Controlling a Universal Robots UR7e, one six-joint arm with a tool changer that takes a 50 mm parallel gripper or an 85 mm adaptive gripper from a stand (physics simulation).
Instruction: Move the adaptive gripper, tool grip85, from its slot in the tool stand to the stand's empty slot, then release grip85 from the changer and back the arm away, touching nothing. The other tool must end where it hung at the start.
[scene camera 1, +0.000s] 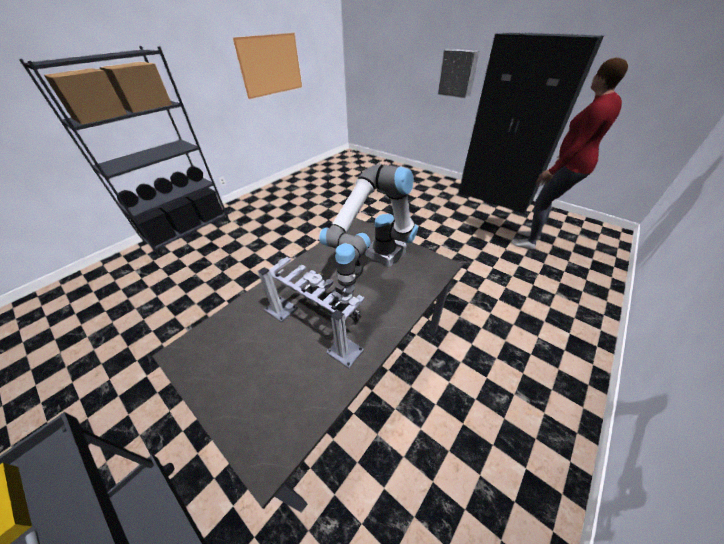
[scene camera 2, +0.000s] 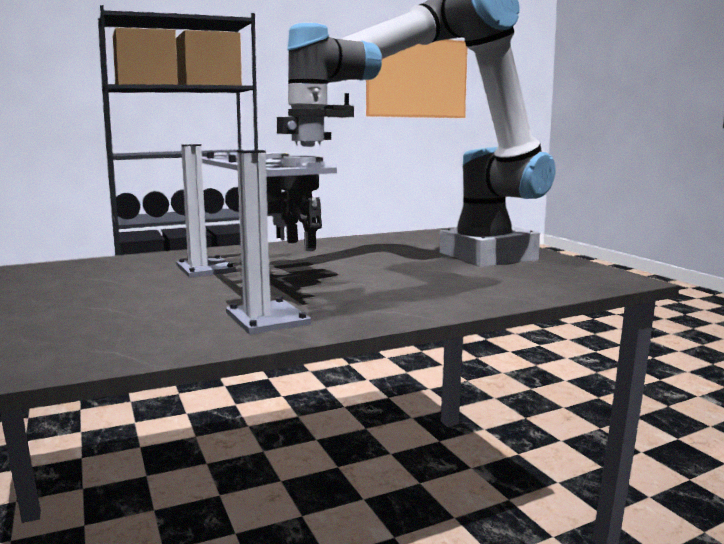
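Where they show: arm's base, origin of the base link: (scene camera 1: 384, 247) (scene camera 2: 484, 231).
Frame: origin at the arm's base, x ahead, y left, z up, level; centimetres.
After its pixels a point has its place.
Note:
The arm's bare tool changer (scene camera 1: 345, 287) @[z 29.8, x 60.4, y 30.7 cm] (scene camera 2: 307, 127) @[z 28.3, x 58.3, y 31.3 cm] points straight down above the stand's near-end slot, with a small gap below it in scene camera 2. The tool stand (scene camera 1: 270, 292) @[z 11.4, x 78.4, y -7.8 cm] (scene camera 2: 252, 233) @[z 9.8, x 70.3, y 37.6 cm] has two posts and a slotted top rail. The adaptive gripper grip85 (scene camera 2: 302, 236) @[z 7.8, x 59.6, y 33.0 cm], black with linked fingers, appears to hang in that near-end slot, off the arm. Its fingers overlap other dark parts, so its opening is unclear. The other tool (scene camera 1: 313, 280) @[z 22.8, x 63.7, y 11.4 cm] hangs in the middle slot, partly hidden in scene camera 2. The far-end slot holds no tool.
The stand stands on a dark table (scene camera 1: 234, 397) @[z -7.2, x 117.2, y 17.1 cm] (scene camera 2: 117, 315) @[z -7.2, x 95.6, y 24.0 cm]. The arm's base block (scene camera 1: 386, 255) @[z -0.1, x 5.5, y 6.7 cm] (scene camera 2: 490, 248) @[z -2.5, x 4.3, y 10.6 cm] is bolted at the table's back. A shelf rack (scene camera 1: 137, 157) (scene camera 2: 175, 88) is by the wall. A person in red (scene camera 1: 591, 131) stands beside the black cabinet (scene camera 1: 526, 122).

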